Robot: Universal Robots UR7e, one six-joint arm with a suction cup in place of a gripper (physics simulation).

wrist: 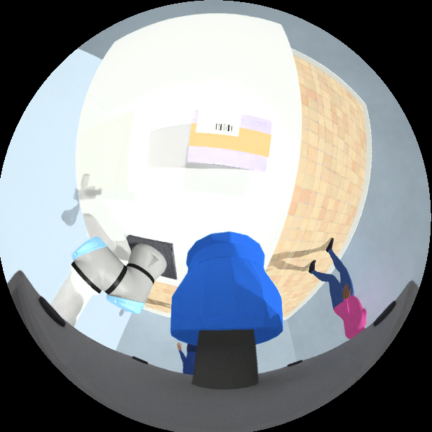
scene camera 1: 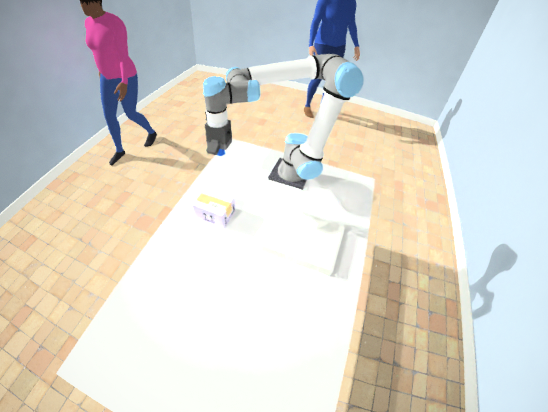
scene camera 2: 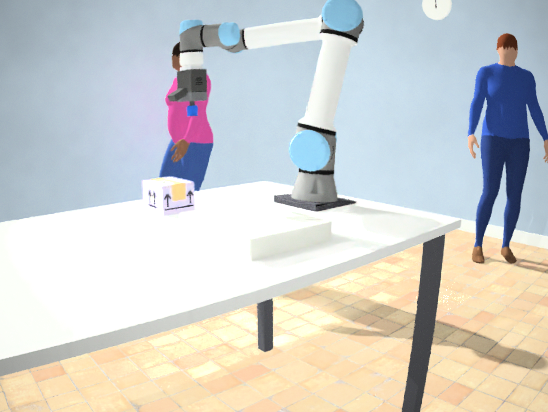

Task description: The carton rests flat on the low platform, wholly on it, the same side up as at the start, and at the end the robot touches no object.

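Carton in scene camera 2 (166,196). Carton (wrist: 219,137), (scene camera 1: 217,202): one and the same spot.
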